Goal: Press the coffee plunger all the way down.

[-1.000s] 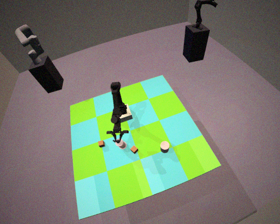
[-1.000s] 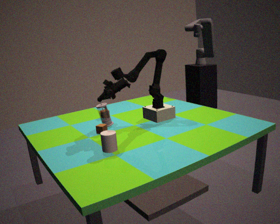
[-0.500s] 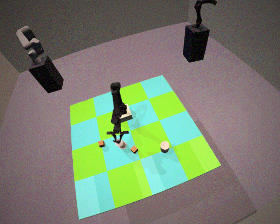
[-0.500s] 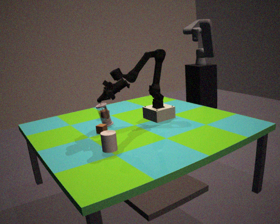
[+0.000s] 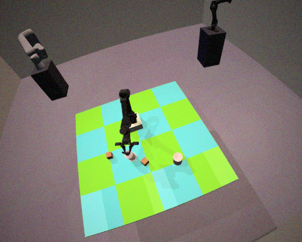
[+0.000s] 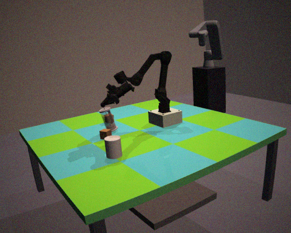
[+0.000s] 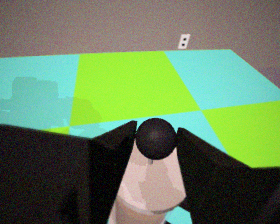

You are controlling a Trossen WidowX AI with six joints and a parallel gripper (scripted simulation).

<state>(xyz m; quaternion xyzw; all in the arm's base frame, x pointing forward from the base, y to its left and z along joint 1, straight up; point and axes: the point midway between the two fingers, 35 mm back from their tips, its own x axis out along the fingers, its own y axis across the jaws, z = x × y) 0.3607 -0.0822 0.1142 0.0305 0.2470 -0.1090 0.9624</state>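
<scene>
My gripper tip is now 8 cm above the coffee press, 4 cm past it and 1 cm to the left of it.
</scene>
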